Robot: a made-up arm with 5 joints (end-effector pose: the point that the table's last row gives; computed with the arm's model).
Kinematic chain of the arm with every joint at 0, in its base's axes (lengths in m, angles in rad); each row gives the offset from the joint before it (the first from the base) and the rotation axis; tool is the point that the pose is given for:
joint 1: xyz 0 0 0.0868 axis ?
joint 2: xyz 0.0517 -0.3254 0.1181 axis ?
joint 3: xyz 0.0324 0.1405 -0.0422 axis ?
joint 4: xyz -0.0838 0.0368 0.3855 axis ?
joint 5: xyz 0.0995 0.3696 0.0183 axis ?
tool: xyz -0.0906 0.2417 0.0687
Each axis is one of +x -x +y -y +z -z.
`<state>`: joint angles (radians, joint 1 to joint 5).
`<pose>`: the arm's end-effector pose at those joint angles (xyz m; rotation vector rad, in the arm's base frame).
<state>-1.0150 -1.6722 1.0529 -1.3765 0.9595</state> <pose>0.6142 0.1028 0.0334 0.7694 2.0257 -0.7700</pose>
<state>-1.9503 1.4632 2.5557 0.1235 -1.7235</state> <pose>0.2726 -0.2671 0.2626 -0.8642 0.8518 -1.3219</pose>
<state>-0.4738 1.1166 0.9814 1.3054 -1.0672</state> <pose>0.0308 0.2180 0.4733 -0.6815 -0.4384 -0.1589</pose>
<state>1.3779 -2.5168 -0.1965 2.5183 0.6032</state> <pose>-0.6430 -0.4404 0.6426 1.5007 -1.4875 -0.5323</pose>
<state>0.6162 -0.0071 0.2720 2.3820 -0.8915</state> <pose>-0.4564 -0.6179 0.0391 -0.9660 -1.6764 1.9987</pose>
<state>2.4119 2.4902 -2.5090 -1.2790 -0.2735</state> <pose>0.4373 -0.8256 0.1958 -0.1635 0.9670 -1.9370</pose>
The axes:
joint 1: -y
joint 2: -z
joint 3: +x
joint 4: +z
joint 5: +x

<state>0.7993 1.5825 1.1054 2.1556 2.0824</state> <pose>-0.4473 -0.1048 0.0309 0.8800 -0.6198 1.8375</pose>
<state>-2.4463 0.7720 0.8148 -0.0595 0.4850</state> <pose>0.4756 -0.2305 -0.6869 -0.2852 1.4953 -1.5770</pose>
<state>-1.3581 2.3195 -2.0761 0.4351 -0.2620</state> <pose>-0.5484 -0.2415 -0.4505 0.8941 -2.2478 0.2682</pose>
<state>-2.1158 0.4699 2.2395 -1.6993 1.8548</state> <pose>-0.2939 -0.7124 0.1964 0.7337 1.1123 2.3191</pose>
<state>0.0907 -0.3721 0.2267 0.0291 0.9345</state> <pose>-0.2471 0.1006 0.8775 1.1271 0.1471 0.4090</pose>
